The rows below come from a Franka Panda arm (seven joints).
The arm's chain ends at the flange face. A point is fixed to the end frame.
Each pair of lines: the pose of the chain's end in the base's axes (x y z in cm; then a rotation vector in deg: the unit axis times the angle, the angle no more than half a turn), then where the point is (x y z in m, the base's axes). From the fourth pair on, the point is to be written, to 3 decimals.
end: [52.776 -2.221 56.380 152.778 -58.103 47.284]
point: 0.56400 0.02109 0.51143
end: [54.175 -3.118 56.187 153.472 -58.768 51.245]
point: 0.58019 0.01330 0.51212
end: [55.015 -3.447 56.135 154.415 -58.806 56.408]
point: 0.59076 0.01161 0.51489
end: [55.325 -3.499 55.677 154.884 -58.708 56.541]
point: 0.594 0.012 0.511
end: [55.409 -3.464 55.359 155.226 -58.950 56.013]
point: 0.594 0.012 0.508
